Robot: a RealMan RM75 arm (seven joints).
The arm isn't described. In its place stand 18 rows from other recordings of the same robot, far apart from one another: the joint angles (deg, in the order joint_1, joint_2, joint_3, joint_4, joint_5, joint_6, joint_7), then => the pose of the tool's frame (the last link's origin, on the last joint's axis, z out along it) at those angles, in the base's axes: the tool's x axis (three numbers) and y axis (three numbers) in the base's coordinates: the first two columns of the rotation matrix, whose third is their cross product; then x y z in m.
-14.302 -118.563 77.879 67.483 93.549 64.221 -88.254 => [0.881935, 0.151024, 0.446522, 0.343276, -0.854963, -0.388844, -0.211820, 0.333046, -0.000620]
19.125 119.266 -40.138 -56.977 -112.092 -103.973 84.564 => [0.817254, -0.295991, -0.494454, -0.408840, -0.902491, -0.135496, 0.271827, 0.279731, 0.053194]
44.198 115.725 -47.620 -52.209 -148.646 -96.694 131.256 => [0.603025, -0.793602, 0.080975, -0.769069, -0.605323, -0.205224, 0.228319, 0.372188, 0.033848]
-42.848 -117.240 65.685 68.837 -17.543 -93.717 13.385 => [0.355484, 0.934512, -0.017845, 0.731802, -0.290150, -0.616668, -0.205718, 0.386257, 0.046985]
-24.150 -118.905 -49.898 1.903 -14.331 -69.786 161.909 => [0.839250, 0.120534, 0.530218, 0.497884, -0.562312, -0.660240, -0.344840, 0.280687, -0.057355]
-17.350 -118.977 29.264 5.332 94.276 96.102 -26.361 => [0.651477, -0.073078, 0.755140, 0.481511, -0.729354, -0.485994, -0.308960, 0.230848, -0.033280]
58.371 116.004 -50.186 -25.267 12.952 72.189 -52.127 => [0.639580, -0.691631, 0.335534, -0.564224, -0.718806, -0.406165, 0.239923, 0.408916, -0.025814]
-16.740 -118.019 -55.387 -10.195 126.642 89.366 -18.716 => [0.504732, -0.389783, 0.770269, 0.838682, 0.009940, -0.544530, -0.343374, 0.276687, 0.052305]
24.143 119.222 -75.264 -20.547 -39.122 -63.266 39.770 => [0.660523, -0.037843, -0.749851, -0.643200, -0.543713, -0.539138, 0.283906, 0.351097, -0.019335]
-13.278 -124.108 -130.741 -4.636 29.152 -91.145 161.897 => [0.603496, -0.285807, 0.744383, 0.774626, -0.011213, -0.632320, -0.350838, 0.240414, 0.019652]
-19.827 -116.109 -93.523 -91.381 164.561 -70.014 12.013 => [0.670952, 0.730708, 0.126053, 0.512775, -0.334437, -0.790705, -0.223372, 0.361178, 0.055383]
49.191 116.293 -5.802 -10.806 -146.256 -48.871 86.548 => [0.643363, -0.629842, -0.435182, -0.765393, -0.517297, -0.382853, 0.281493, 0.412861, -0.046497]
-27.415 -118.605 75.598 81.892 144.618 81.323 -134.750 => [0.838216, 0.538621, -0.085333, 0.437824, -0.757959, -0.483537, -0.198673, 0.358592, 0.023707]
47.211 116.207 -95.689 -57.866 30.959 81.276 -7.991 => [0.506450, -0.817020, 0.275656, -0.602492, -0.564001, -0.564718, 0.177782, 0.373862, -0.049713]
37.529 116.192 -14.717 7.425 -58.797 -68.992 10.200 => [0.677285, 0.119857, -0.725892, -0.717123, -0.112886, -0.687743, 0.301702, 0.383270, 0.013409]
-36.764 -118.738 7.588 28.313 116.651 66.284 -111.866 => [-0.018200, 0.519802, 0.854093, 0.980980, -0.155828, 0.115741, -0.312015, 0.391273, 0.042072]
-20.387 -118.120 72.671 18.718 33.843 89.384 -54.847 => [0.268423, -0.058448, 0.961526, 0.698529, -0.675523, -0.236066, -0.267006, 0.309202, 0.023572]
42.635 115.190 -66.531 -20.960 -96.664 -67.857 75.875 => [0.882494, -0.306143, -0.357043, -0.385385, -0.905848, -0.175836, 0.224849, 0.378578, -0.056957]
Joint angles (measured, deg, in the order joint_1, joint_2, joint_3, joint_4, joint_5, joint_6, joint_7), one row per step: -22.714 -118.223 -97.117 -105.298 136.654 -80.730 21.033; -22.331 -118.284 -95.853 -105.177 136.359 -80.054 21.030; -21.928 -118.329 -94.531 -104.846 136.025 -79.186 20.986; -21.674 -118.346 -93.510 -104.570 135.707 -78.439 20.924; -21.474 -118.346 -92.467 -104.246 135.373 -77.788 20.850; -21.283 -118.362 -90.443 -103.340 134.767 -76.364 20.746; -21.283 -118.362 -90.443 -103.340 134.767 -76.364 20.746; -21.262 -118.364 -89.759 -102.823 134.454 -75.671 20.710; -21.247 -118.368 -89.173 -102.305 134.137 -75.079 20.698; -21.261 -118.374 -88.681 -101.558 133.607 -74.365 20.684; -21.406 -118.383 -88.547 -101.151 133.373 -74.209 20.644
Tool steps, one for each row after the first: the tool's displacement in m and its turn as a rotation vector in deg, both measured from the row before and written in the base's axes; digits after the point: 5 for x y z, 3 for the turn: 0.00104 -0.00221 -0.00522 -0.708 -0.166 -0.401; 0.00049 -0.00196 -0.00570 -0.710 -0.265 -0.248; 0.00077 -0.00138 -0.00435 -0.519 -0.291 -0.231; 0.00074 -0.00154 -0.00458 -0.641 -0.240 -0.203; 0.00155 -0.00231 -0.00936 -1.223 -0.470 -0.391; 0.00000 0.00000 0.00000 0.000 0.000 0.000; 0.00040 -0.00033 -0.00350 -0.388 -0.313 -0.051; 0.00013 -0.00032 -0.00320 -0.392 -0.287 0.006; -0.00018 0.00008 -0.00336 -0.424 -0.513 0.184; 0.00006 0.00023 -0.00147 -0.283 -0.178 0.127
